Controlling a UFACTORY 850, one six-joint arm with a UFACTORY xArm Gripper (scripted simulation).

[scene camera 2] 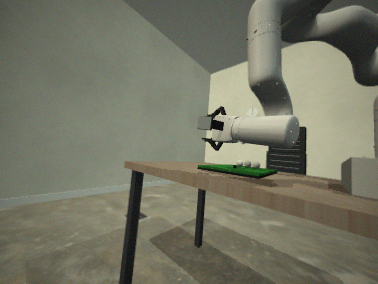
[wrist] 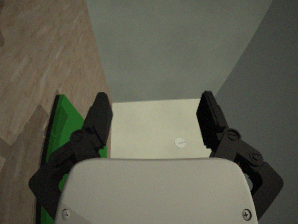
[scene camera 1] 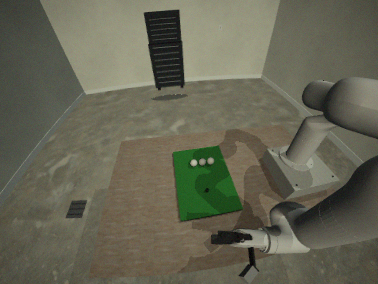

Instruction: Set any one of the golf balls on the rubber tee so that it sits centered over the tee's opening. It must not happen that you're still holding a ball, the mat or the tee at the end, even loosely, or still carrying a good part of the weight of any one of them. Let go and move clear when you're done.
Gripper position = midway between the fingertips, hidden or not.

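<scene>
My gripper is here in scene camera 2, at (scene camera 2: pixel 205 128), and the wrist view gives me the gripper again, at (wrist: pixel 154 102). There is a mat (scene camera 1: pixel 196 201) as well.
</scene>
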